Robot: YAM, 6 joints.
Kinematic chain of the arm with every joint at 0, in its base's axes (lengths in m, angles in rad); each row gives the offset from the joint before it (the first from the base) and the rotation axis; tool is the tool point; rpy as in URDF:
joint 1: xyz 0 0 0.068 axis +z
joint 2: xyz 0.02 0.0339 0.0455 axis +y
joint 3: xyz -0.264 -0.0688 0 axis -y
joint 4: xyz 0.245 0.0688 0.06 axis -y
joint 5: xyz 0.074 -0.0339 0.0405 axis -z
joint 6: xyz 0.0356 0 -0.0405 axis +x
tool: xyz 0 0 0 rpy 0 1.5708 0
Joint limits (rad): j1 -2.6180..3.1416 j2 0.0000..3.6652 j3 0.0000..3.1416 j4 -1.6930..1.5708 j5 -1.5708..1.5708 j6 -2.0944..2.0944
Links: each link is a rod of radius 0.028 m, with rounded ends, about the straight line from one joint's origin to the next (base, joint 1, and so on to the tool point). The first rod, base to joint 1, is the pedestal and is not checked.
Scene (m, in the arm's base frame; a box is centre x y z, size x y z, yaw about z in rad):
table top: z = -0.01
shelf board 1: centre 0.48 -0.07 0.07 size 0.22 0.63 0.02 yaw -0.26
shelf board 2: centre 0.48 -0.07 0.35 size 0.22 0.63 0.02 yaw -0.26
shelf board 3: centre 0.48 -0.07 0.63 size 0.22 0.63 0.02 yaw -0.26
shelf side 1: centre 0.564 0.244 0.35 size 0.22 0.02 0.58 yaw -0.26
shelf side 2: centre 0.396 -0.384 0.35 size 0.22 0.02 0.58 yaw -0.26
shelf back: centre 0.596 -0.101 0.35 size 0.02 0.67 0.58 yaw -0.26
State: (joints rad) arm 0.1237 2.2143 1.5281 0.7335 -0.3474 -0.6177
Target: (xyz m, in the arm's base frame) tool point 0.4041 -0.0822 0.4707
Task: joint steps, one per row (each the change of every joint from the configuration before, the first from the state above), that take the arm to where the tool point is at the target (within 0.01 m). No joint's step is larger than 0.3 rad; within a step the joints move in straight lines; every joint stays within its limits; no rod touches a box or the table.
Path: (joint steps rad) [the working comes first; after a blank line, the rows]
Joints at the target: -0.2283 1.7973 1.6793 0.8153 -0.3252 -0.6177
Straight joint move there: touches shelf board 2.

1: 0.0798 -0.2247 -0.2706 -0.0250 -0.0338 0.0000
2: 0.0798 -0.2248 -0.2705 -0.0250 -0.0338 0.0000
3: 0.0798 -0.2247 -0.2706 -0.0251 -0.0338 0.0000
4: -0.2914 -0.1075 0.2443 0.0928 0.0384 0.0000
5: -0.2915 -0.1074 0.2442 0.0927 0.0384 0.0000
6: -0.0042 0.2360 0.2372 -0.0143 0.0234 0.0000
7: -0.0043 0.2361 0.2372 -0.0143 0.0234 0.0000

